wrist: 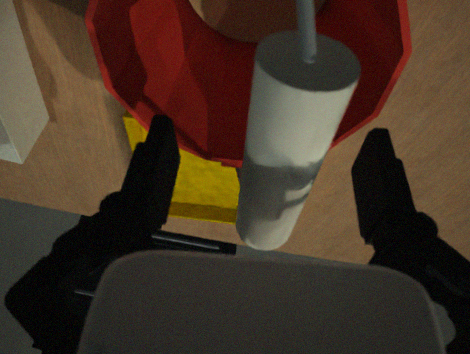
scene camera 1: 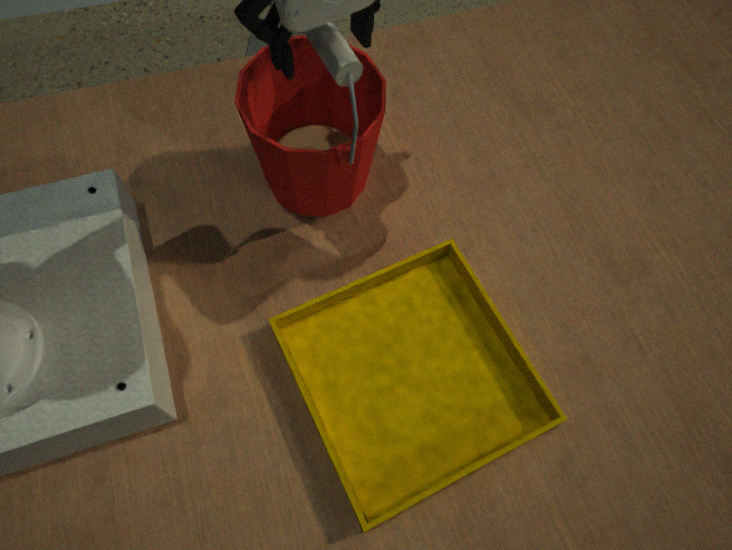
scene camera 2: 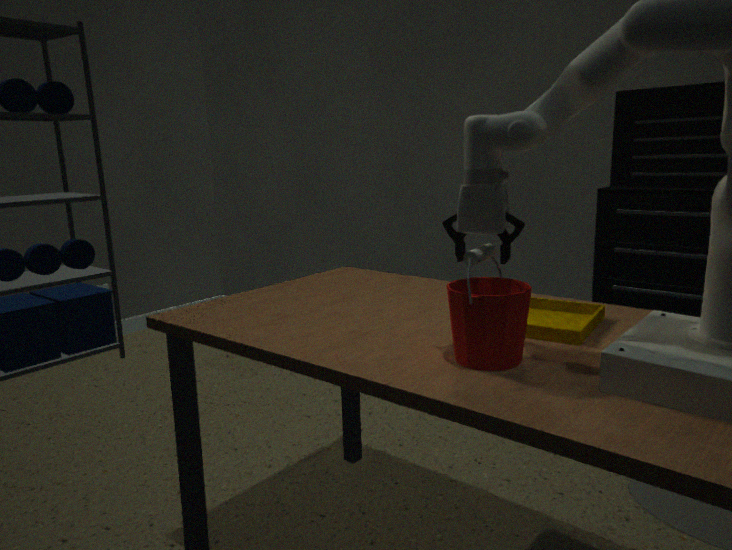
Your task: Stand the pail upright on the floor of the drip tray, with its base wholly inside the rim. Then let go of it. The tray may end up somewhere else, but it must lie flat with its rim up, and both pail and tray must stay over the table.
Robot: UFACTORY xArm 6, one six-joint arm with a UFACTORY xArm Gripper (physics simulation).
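Places are measured from the arm's base along level axes (x ahead, y left, z up), in millimetres.
Pixels of known places: gripper, fingertip midpoint: (wrist: 267, 142) (scene camera 1: 323, 54) (scene camera 2: 482, 261); arm's base, origin of the base link: (scene camera 2: 728, 338).
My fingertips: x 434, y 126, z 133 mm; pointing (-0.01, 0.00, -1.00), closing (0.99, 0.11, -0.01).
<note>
Ahead of a thing's pixels: the offset from my fingertips to its middle. Level surfaces: height alone.
The red pail (scene camera 1: 313, 189) (scene camera 2: 488, 334) (wrist: 225, 100) stands upright on the table, outside the tray. Its wire bail is raised, with a white cylindrical grip {5 mm ahead, 3 mm left, 16 mm up} (scene camera 1: 334, 52) (scene camera 2: 480, 252) (wrist: 295, 125) above the opening. The yellow drip tray {24 mm back, 307 mm right, 195 mm down} (scene camera 1: 396, 378) (scene camera 2: 559, 319) (wrist: 210, 185) lies flat, rim up, beside the pail; the pail partly hides it in scene camera 2 and the wrist view. My gripper (scene camera 1: 326, 59) (scene camera 2: 482, 260) (wrist: 267, 142) points down, open, with its fingers on either side of the white grip. A gap shows on each side; it holds nothing.
The robot's pale base (scene camera 1: 147, 331) (scene camera 2: 650, 363) stands on the table {212 mm down} (scene camera 1: 621, 177) (scene camera 2: 295, 319) near the pail and tray. The table edge runs close behind the pail in scene camera 1. A shelf rack (scene camera 2: 94, 147) and a dark cabinet (scene camera 2: 650, 204) stand beyond the table.
</note>
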